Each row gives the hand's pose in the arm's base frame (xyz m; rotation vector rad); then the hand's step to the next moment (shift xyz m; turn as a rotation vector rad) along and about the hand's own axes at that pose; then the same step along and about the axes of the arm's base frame.
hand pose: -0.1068 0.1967 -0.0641 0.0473 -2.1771 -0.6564
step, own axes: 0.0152 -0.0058 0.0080 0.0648 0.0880 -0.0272
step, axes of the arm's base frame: -0.0168 -0.0053 0.0041 -0.0053 0.0475 0.1020
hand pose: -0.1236 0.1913 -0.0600 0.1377 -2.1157 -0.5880
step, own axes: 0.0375 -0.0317 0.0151 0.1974 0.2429 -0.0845
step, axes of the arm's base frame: -0.0378 -0.0342 0.0064 -0.0178 0.1221 0.2998
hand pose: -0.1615 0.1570 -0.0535 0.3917 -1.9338 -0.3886
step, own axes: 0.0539 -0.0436 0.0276 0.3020 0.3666 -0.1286
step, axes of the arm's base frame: -0.0415 -0.0603 0.0145 -0.0274 0.1824 0.4562
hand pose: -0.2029 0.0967 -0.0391 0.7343 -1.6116 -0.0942
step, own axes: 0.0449 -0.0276 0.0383 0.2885 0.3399 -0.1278
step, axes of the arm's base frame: -0.0239 -0.0578 0.0184 -0.0175 0.1678 0.4320
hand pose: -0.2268 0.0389 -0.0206 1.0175 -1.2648 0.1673
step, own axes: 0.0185 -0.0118 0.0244 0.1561 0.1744 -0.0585
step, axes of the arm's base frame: -0.0035 -0.0316 0.0080 -0.0111 0.0778 0.2281
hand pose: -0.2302 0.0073 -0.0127 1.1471 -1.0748 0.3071
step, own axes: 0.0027 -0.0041 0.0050 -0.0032 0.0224 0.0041
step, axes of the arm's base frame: 0.0015 -0.0068 -0.0002 -0.0192 0.0072 0.0105
